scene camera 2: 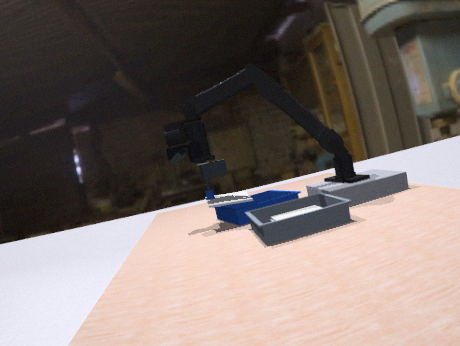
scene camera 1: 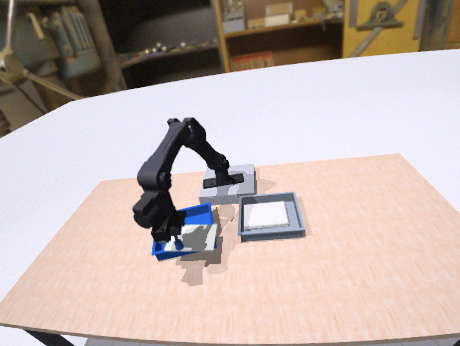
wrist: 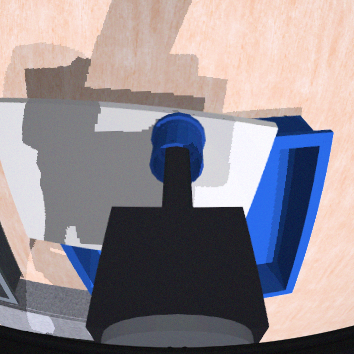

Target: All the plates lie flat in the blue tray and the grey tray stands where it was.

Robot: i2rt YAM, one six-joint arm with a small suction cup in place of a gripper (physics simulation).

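Seen in the pictures: hand at its tool point: (scene camera 2: 211,201) (scene camera 1: 180,248) (wrist: 176,129); arm's base at its link origin: (scene camera 2: 346,179) (scene camera 1: 223,181).
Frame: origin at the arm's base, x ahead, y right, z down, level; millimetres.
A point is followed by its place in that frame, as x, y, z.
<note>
My suction cup (scene camera 1: 178,245) (scene camera 2: 210,195) (wrist: 177,145) is shut on a white plate (scene camera 1: 205,240) @(380, 78, -25) (scene camera 2: 232,200) @(354, 66, -22) (wrist: 65,165) @(379, 97, -26), touching its top near one end. The plate is roughly level, about at rim height over the blue tray (scene camera 1: 199,214) @(155, 125, 48) (scene camera 2: 235,216) @(355, 72, 28) (wrist: 309,212) @(302, 288, 5), and reaches past the tray's edge in the wrist view. It hides much of the tray's inside. The grey tray (scene camera 1: 300,215) @(307, -285, 5) (scene camera 2: 310,227) @(266, -287, 41) stands beside the blue tray, with white plate material (scene camera 1: 265,215) @(246, -158, 32) (scene camera 2: 297,213) @(232, -126, 32) lying flat in it; how many plates I cannot tell.
The arm's base stands on a grey block (scene camera 1: 247,172) @(-46, -126, 1) (scene camera 2: 382,186) @(-35, -158, 25) behind the trays. The blue and grey trays stand close together, with a narrow gap between them. The wooden table (scene camera 1: 300,290) @(576, -203, 55) (scene camera 2: 250,300) @(495, -575, 55) extends in front of both trays.
</note>
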